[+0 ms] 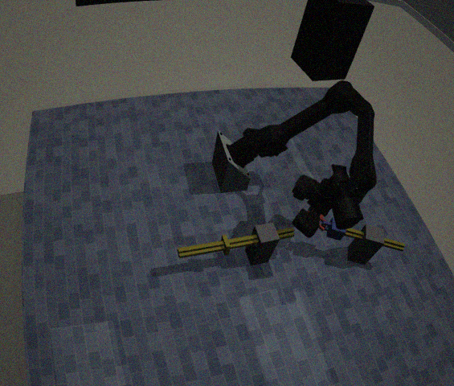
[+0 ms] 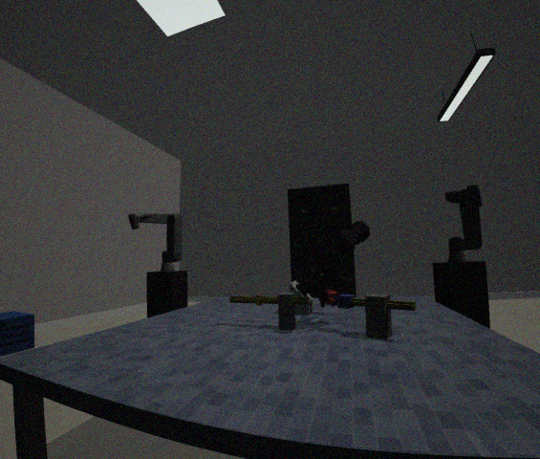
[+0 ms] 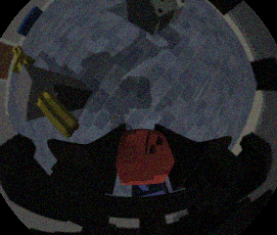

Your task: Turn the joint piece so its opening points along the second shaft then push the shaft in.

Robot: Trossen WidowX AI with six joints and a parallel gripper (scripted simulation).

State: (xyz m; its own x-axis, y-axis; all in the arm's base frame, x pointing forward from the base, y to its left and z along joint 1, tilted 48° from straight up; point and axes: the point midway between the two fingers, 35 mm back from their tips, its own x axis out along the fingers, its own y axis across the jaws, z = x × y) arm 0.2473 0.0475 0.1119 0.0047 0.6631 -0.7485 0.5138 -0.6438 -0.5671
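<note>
My gripper tip is now 2 cm short of the red joint piece, 1 cm to the right of it and 4 cm below it.
</note>
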